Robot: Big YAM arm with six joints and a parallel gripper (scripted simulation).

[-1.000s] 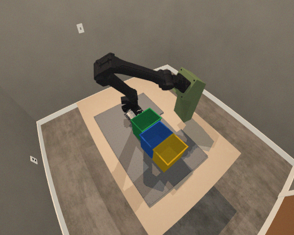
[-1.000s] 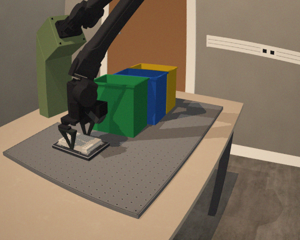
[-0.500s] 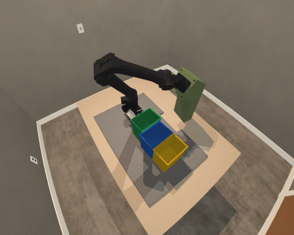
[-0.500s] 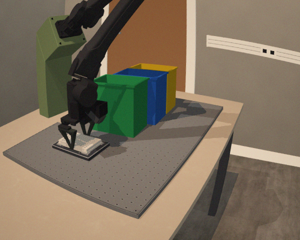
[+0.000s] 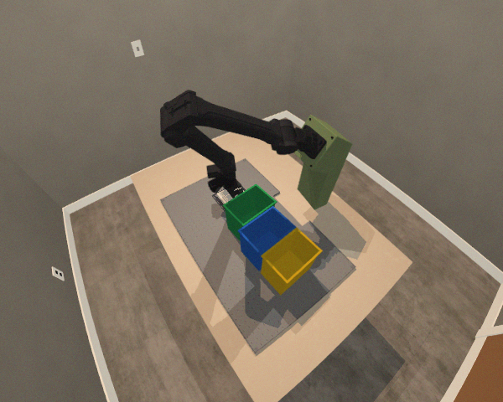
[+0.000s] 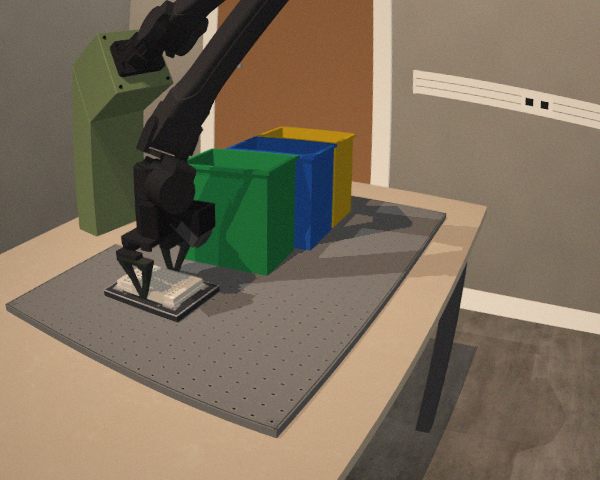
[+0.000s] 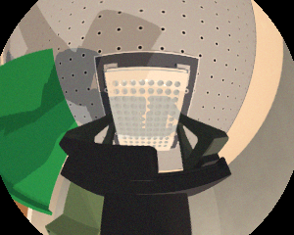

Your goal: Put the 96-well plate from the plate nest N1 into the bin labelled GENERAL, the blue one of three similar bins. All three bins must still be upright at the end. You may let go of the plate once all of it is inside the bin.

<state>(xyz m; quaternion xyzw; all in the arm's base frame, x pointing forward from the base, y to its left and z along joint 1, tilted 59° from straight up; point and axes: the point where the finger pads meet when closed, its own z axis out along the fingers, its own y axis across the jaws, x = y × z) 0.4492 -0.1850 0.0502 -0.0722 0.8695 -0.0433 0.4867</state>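
Right now my hand is 10 mm above the black plate nest. The rest, counted from my hand: white 96-well plate (right at my hand); then blue bin (340 mm to the left, 70 mm above); then green bin (210 mm to the left, 70 mm above).
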